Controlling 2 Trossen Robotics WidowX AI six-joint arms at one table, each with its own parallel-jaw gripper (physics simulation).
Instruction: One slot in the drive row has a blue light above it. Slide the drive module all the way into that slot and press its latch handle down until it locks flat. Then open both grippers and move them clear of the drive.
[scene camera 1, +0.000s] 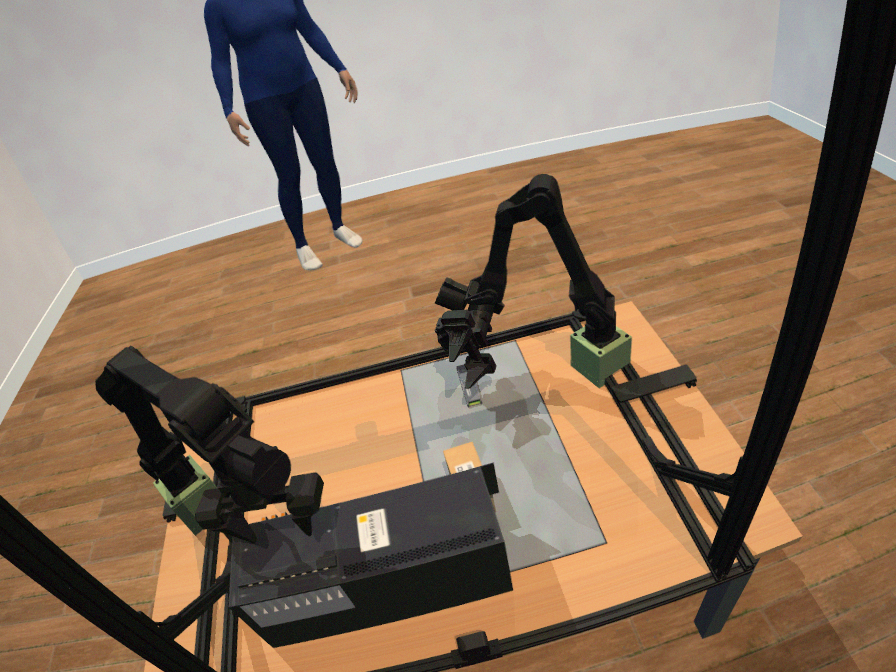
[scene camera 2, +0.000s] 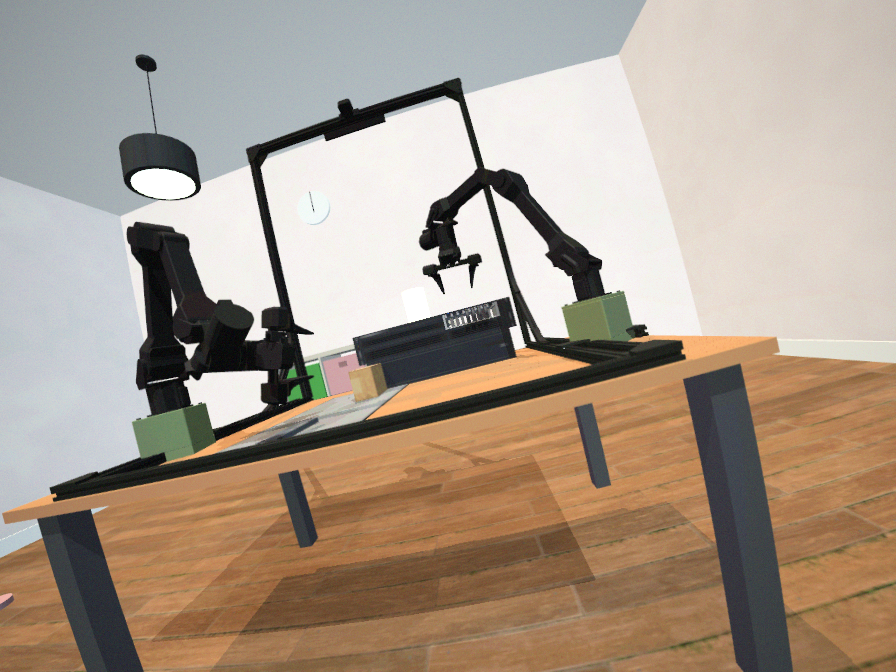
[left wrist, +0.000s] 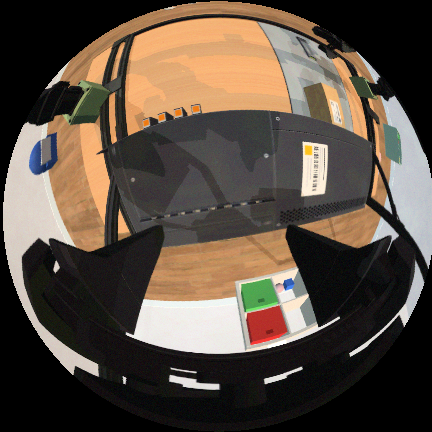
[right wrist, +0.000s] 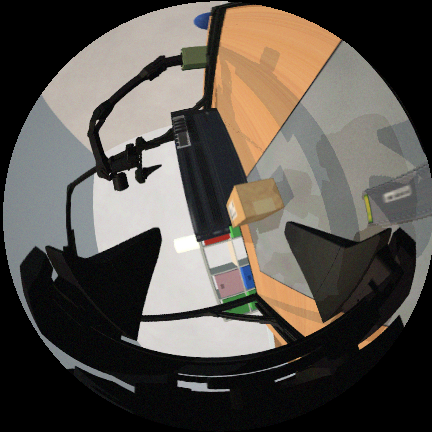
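Seen in the pictures: left gripper, fingertip midpoint: (scene camera 1: 282, 537) (scene camera 2: 457, 291) (left wrist: 226, 231) (right wrist: 160, 154); right gripper, fingertip midpoint: (scene camera 1: 459, 375) (scene camera 2: 313, 354) (right wrist: 224, 231); left arm's base at its link origin: (scene camera 1: 180, 480) (scene camera 2: 592, 298) (right wrist: 181, 59); right arm's base at its link origin: (scene camera 1: 600, 335) (scene camera 2: 171, 411).
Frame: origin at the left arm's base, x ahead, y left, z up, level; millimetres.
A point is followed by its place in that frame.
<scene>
The drive module (scene camera 1: 471, 397) {x 592, y -281, z -95 mm} (scene camera 2: 289, 428) {x 626, y -247, z -95 mm} (left wrist: 306, 47) (right wrist: 400, 200) lies flat on the grey mat (scene camera 1: 557, 506) {x 471, y -602, z -105 mm}, its yellow-green end toward the box. The dark drive chassis (scene camera 1: 434, 571) {x 194, y -574, z 36 mm} (scene camera 2: 434, 361) {x 211, y -401, z -60 mm} (left wrist: 200, 175) (right wrist: 212, 180) {x 275, y -447, z -12 mm} stands on the table; its drive row (scene camera 2: 470, 316) {x 112, y -312, z 41 mm} (right wrist: 181, 132) {x 108, y -332, z 41 mm} shows pale slot parts, but I cannot make out a blue light. My left gripper (scene camera 1: 278, 535) {x 63, y -404, z 134 mm} (scene camera 2: 457, 289) {x 63, y -404, z 134 mm} (left wrist: 226, 231) {x 63, y -404, z 134 mm} is open and empty above the chassis. My right gripper (scene camera 1: 461, 372) {x 544, y -313, z 33 mm} (scene camera 2: 311, 354) {x 544, y -313, z 33 mm} (right wrist: 224, 231) {x 544, y -313, z 33 mm} is open and empty, raised near the drive module and pointing sideways toward the chassis.
A cardboard box (scene camera 1: 461, 455) {x 419, y -417, z -25 mm} (scene camera 2: 367, 381) {x 421, y -389, z -61 mm} (left wrist: 320, 102) {x 376, y -428, z -50 mm} (right wrist: 260, 200) {x 439, y -400, z -62 mm} stands on the mat beside the chassis. Several orange-faced blocks (left wrist: 178, 113) {x 96, y -311, z 63 mm} show along one chassis edge. Black frame rails border the table, with tall black posts (scene camera 1: 803, 289) {x 510, y -898, z 485 mm} on the far side of the chassis from the mat's module.
</scene>
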